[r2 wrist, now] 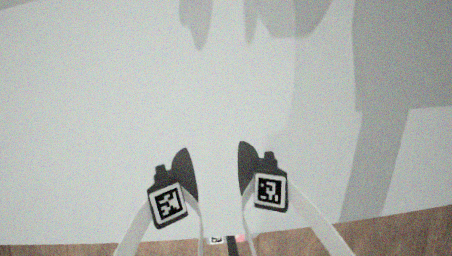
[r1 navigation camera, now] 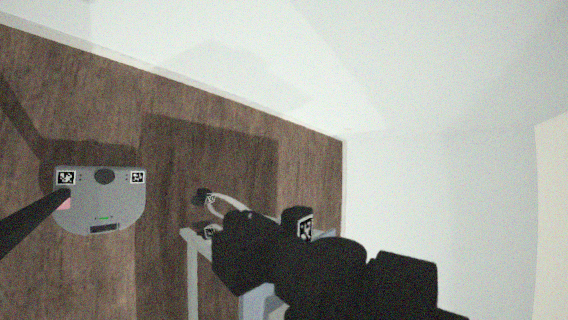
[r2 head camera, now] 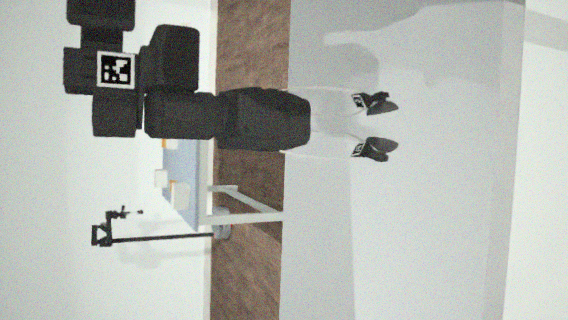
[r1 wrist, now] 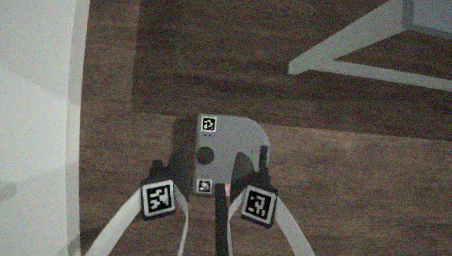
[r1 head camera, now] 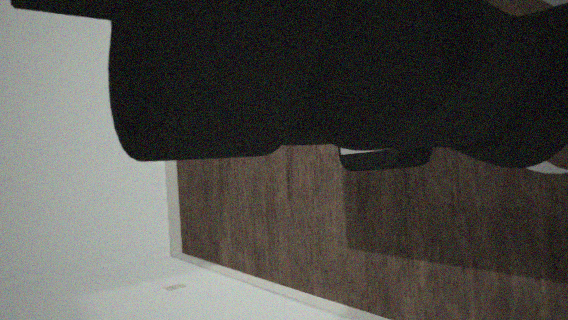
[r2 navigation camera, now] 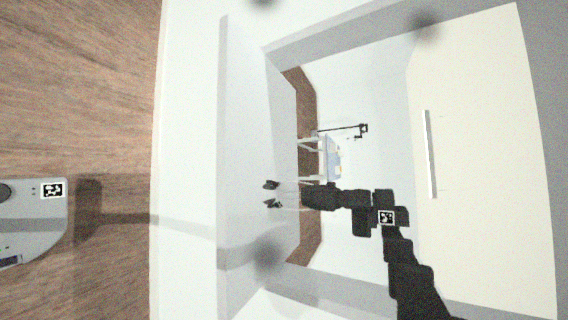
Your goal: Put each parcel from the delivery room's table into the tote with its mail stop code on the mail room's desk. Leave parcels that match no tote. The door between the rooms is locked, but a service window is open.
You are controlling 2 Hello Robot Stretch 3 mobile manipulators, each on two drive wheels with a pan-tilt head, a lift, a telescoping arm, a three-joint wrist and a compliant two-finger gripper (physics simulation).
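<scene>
r1's gripper (r1 navigation camera: 206,214) (r1 wrist: 210,176) is open and empty. It hangs above the floor beside the blue-topped delivery table (r1 navigation camera: 192,280) (r1 wrist: 355,40) (r2 head camera: 185,159) (r2 navigation camera: 331,157). In the r2 head view, a large white parcel (r2 head camera: 181,195) and a small white box (r2 head camera: 160,178) sit on the table, with orange bits beside them; another white parcel (r2 head camera: 171,144) is partly covered by r2's wrist. Their codes are unreadable. r2's gripper (r2 head camera: 382,126) (r2 navigation camera: 271,194) (r2 wrist: 217,170) is open and empty, at the service window (r2 navigation camera: 340,40) over a pale surface. The totes do not show.
r1's base (r1 navigation camera: 100,205) (r1 wrist: 227,135) stands on the wood floor, off one end of the table, with walls close by. In the r2 views, r1's mast (r2 head camera: 160,238) (r2 navigation camera: 340,129) stands beyond the table. r2's base (r2 navigation camera: 30,200) is on the near side of the window wall. A door or panel (r2 navigation camera: 480,150) has a long handle.
</scene>
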